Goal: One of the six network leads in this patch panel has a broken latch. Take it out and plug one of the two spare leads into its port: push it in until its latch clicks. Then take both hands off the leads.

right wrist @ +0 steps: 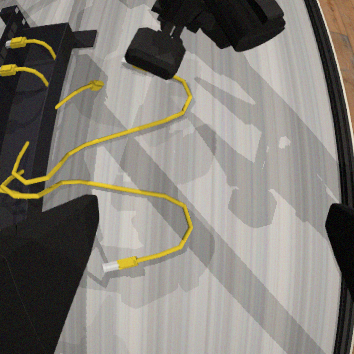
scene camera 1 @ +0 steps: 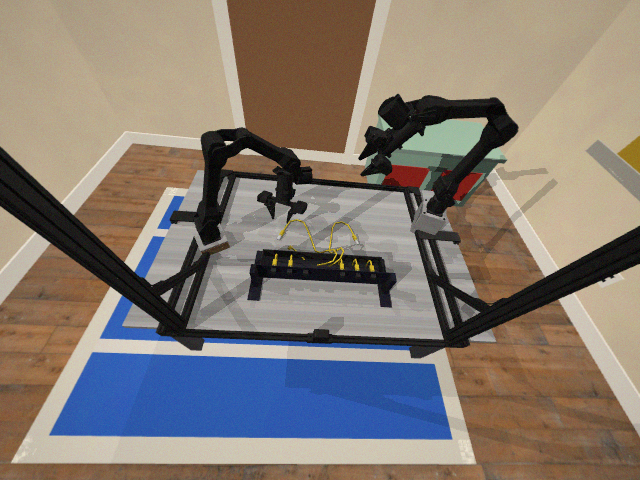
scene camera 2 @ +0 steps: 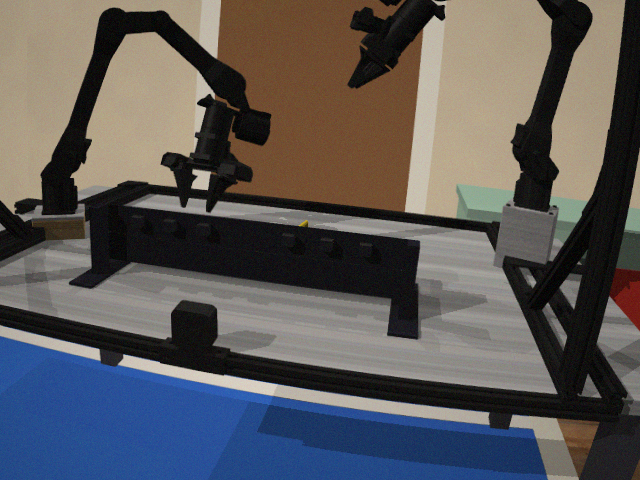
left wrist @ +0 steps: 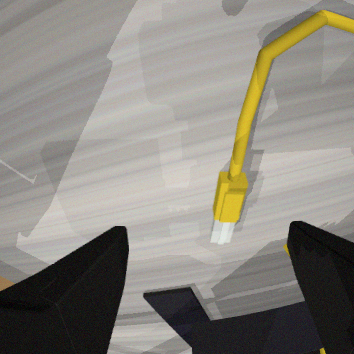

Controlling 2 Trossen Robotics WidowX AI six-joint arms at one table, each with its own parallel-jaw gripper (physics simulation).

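Places are measured from the left arm's base along level axes (x right, y ahead, z up), in millimetres.
Where they show: left gripper, between the fingertips: (scene camera 1: 280, 221) (scene camera 2: 195, 209) (left wrist: 209, 236); right gripper, between the fingertips: (right wrist: 219, 212) (scene camera 1: 360, 167) (scene camera 2: 352, 87); left arm's base, origin of its link: (scene camera 1: 210, 236) (scene camera 2: 59, 210); right arm's base, origin of its link: (scene camera 1: 434, 209) (scene camera 2: 532, 206).
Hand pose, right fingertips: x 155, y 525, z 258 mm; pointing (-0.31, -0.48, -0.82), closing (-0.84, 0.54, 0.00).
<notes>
Each offset is from my right fingertips to the top centre of the thing. "spot": to the spot under its first point. Level surfaces: height alone.
The dark patch panel @(dz -193, dx +180, dy -232 mm) (scene camera 1: 323, 277) (scene camera 2: 248, 263) (left wrist: 260, 332) holds five yellow leads, two on the left and three on the right in scene camera 1; the third port from the left has no lead. A loose lead @(spot: dz -291, dx +7, dy -268 mm) (right wrist: 96, 85) lies behind the panel. One spare lead's plug @(dz -289, dx -66, dy -278 mm) (scene camera 1: 280, 235) (left wrist: 230, 200) lies on the table at the left. The other spare plug @(spot: dz -293, dx +100, dy -13 mm) (scene camera 1: 355, 239) (right wrist: 127, 262) lies to the right. My left gripper (scene camera 1: 281, 219) (scene camera 2: 196, 208) (left wrist: 209, 236) is open and empty above the left spare plug. My right gripper (scene camera 1: 362, 166) (right wrist: 219, 212) is open and empty, high up.
The spare leads' cables curve back to the panel and meet near its middle. A black frame (scene camera 1: 248, 334) (scene camera 2: 330, 382) borders the table @(dz -302 mm) (scene camera 1: 310, 315), with a small black block (scene camera 2: 194, 322) on its front rail. A green cabinet (scene camera 1: 454, 136) stands behind on the right.
</notes>
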